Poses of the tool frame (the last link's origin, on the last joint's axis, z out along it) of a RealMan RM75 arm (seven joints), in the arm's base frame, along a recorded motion.
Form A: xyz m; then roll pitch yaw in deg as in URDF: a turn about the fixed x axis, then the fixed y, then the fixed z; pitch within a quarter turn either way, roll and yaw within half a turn.
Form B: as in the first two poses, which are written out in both.
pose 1, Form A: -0.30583 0.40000 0.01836 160.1 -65.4 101.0
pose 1, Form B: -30.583 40.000 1.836 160.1 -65.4 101.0
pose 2, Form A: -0.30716 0.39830 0.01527 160.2 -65.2 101.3
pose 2, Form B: -30.716 39.830 1.527 160.2 -65.2 101.3
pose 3, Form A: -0.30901 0.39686 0.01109 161.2 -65.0 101.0
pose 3, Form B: -30.901 39.686 1.109 161.2 -65.0 101.0
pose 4, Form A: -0.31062 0.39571 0.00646 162.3 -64.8 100.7
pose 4, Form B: -31.062 39.571 0.646 162.3 -64.8 100.7
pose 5, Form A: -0.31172 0.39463 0.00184 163.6 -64.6 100.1
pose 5, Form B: -31.172 39.463 0.184 163.6 -64.6 100.1
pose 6, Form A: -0.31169 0.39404 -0.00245 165.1 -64.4 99.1
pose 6, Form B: -31.169 39.404 -0.245 165.1 -64.4 99.1
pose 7, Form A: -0.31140 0.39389 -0.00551 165.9 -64.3 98.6
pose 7, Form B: -31.140 39.389 -0.551 165.9 -64.3 98.6
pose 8, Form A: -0.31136 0.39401 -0.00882 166.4 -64.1 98.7
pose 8, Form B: -31.136 39.401 -0.882 166.4 -64.1 98.7
